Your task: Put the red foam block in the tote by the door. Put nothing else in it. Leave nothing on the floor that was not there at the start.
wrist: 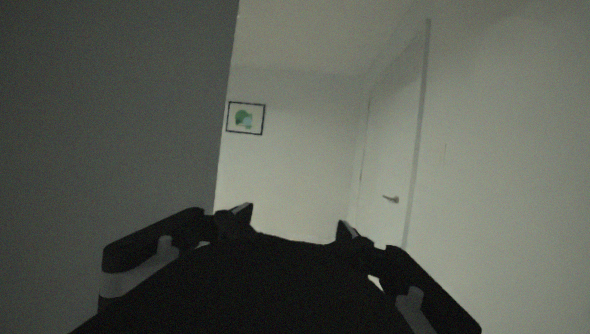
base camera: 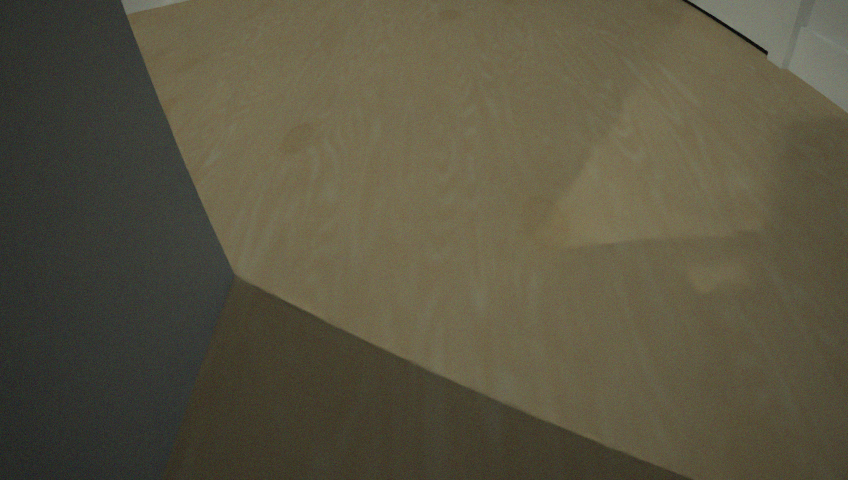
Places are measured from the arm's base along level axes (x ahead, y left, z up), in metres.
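Pixels of known places: gripper, fingertip midpoint: (wrist: 293, 221).
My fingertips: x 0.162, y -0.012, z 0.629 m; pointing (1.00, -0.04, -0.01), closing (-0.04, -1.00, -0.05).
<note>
Behind a point stands the place of what it marks.
My gripper (wrist: 293, 221) @(x 0.162, y -0.011, z 0.629 m) is open, with its two dark fingers wide apart and no object between them in the wrist view. Past the fingertips stand a pale wall and, to the right, a white door (wrist: 387, 165) @(x 1.261, y -0.734, z 0.769 m) with a lever handle (wrist: 391, 199) @(x 1.073, y -0.683, z 0.525 m). The red foam block does not show in either view. The tote does not show in either view; the dark body of the gripper hides the lower part of the wrist view.
A grey upright panel (base camera: 89, 237) @(x 0.339, y 0.244, z -0.216 m) (wrist: 110, 125) @(x 0.203, y 0.248, z 0.708 m) stands close on the left in both views. The wooden floor (base camera: 386, 178) @(x 0.642, y 0.074, z -0.396 m) runs to a white wall base at the upper right. A framed picture (wrist: 245, 118) @(x 2.217, y 0.825, z 1.270 m) hangs on the far wall. A pale wall (wrist: 510, 165) @(x 0.509, y -0.727, z 0.769 m) stands on the right.
</note>
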